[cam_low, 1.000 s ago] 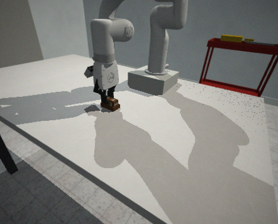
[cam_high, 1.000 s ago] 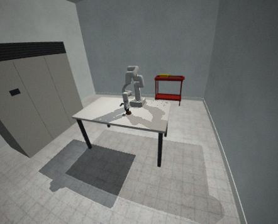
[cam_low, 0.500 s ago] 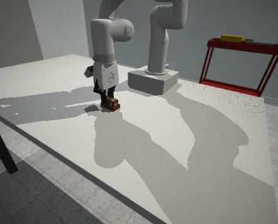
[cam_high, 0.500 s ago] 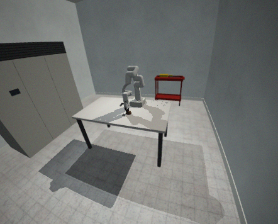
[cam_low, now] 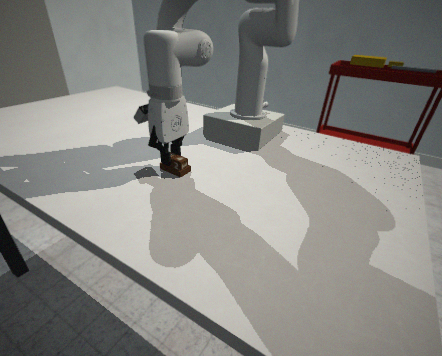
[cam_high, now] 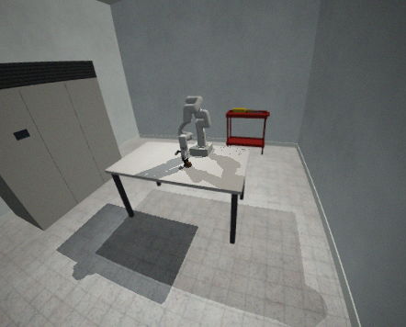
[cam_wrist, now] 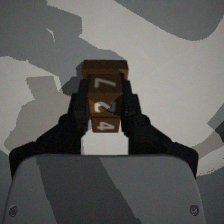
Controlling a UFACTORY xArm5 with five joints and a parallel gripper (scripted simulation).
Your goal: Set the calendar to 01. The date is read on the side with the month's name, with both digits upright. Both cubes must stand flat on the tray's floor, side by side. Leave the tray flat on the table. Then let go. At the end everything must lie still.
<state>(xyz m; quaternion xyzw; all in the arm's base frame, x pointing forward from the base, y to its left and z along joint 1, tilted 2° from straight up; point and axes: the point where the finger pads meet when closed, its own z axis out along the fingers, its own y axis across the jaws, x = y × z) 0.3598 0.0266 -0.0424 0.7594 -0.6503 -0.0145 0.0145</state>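
Now: the calendar tray 3 cm below my hand and 1 cm to the left of it.
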